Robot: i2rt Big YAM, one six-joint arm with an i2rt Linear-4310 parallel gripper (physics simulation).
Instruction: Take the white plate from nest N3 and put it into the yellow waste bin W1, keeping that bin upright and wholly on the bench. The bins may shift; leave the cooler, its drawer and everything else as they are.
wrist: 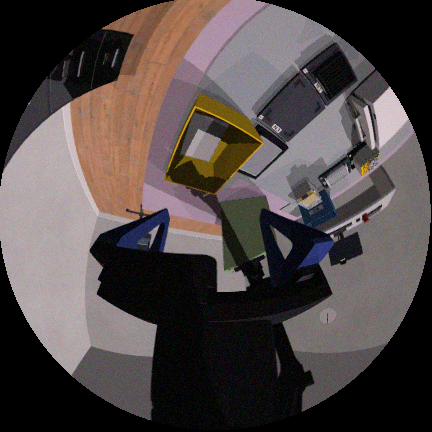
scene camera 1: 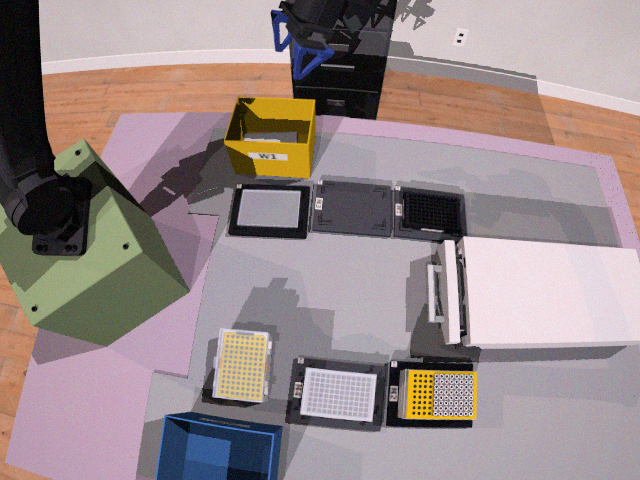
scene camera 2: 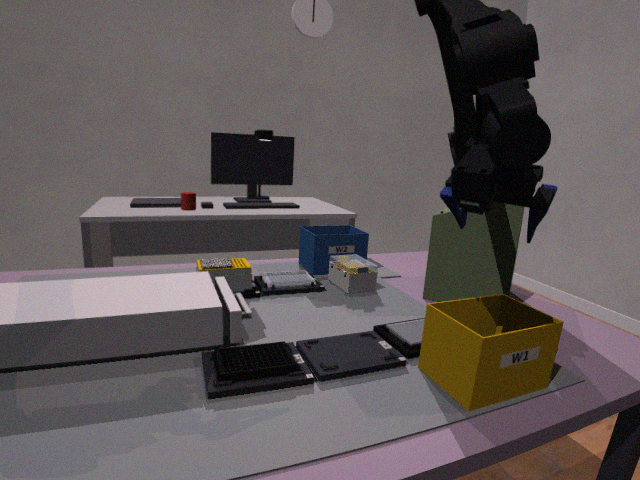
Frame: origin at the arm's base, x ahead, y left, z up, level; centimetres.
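Where they show: gripper, fingertip midpoint: [wrist: 214,213] [scene camera 1: 287,64] [scene camera 2: 494,233]; arm's base, link origin: [wrist: 248,261] [scene camera 1: 64,217].
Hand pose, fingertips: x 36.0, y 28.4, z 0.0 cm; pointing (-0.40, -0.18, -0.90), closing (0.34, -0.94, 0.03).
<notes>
Each offset is from my fingertips to the top centre of the thing. "spot": to the spot under its first point.
The yellow bin W1 @[dx -4.5, dy -0.7, dz -13.6 cm] [scene camera 1: 292,160] [scene camera 2: 449,356] [wrist: 235,107] stands upright and wholly on the bench. A flat, pale piece @[dx -6.0, dy +0.3, dz -23.7 cm] [scene camera 1: 268,137] [wrist: 200,144] lies low inside it, partly in shadow; it looks like the white plate, but no wells show. The bin's walls hide its inside in scene camera 2. Nest N3 @[dx +11.8, dy -17.1, dz -23.9 cm] [scene camera 1: 352,206] [scene camera 2: 348,353] [wrist: 292,107], a dark grey frame, holds no plate. My gripper [scene camera 1: 288,64] [scene camera 2: 495,234] [wrist: 214,213] is open and empty, above and apart from the bin.
The white cooler @[spot: dx +46.9, dy -41.5, dz -17.2 cm] [scene camera 1: 547,291] [scene camera 2: 113,310] stands right of N3, its drawer front @[dx +27.5, dy -38.4, dz -18.5 cm] [scene camera 1: 451,291] a narrow gap out. A nest with a black plate @[spot: dx +28.4, dy -19.7, dz -23.1 cm] [scene camera 1: 431,210] and one with a pale pad @[dx -6.0, dy -16.4, dz -23.6 cm] [scene camera 1: 268,208] flank N3. The blue bin W2 @[dx -14.8, dy -64.9, dz -13.6 cm] [scene camera 1: 276,449] [scene camera 2: 312,250] and green block [scene camera 1: 139,289] stand farther off.
</notes>
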